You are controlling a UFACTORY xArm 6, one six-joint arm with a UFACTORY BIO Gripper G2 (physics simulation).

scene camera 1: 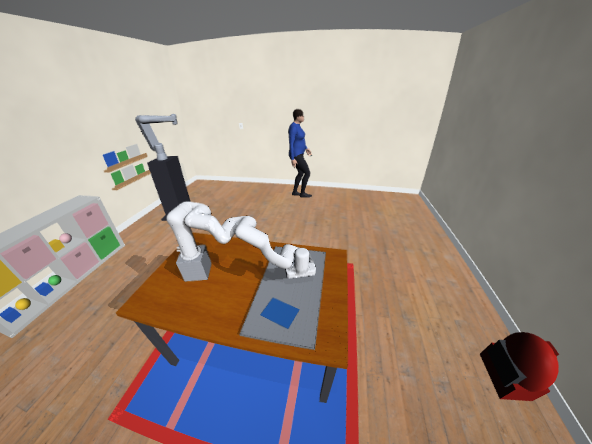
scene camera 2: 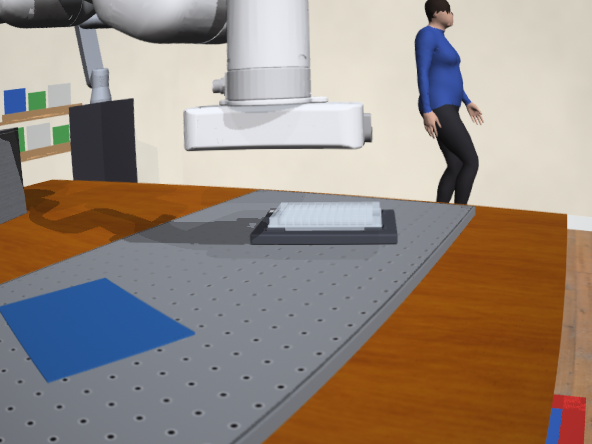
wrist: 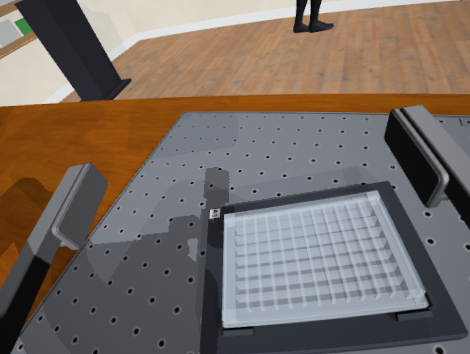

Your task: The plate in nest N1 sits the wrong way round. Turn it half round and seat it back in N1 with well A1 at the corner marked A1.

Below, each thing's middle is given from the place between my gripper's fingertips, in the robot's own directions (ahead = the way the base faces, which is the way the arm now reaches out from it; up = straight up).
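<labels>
The clear well plate (scene camera 2: 295,216) is 100 mm below my hand and 40 mm ahead of it. Going by their middles, that plate is the nearest to my hand of the things named here. There's also a flat blue square (scene camera 2: 69,331), and that one's 120 mm below my hand, 340 mm to the right of it and 60 mm behind it.
</labels>
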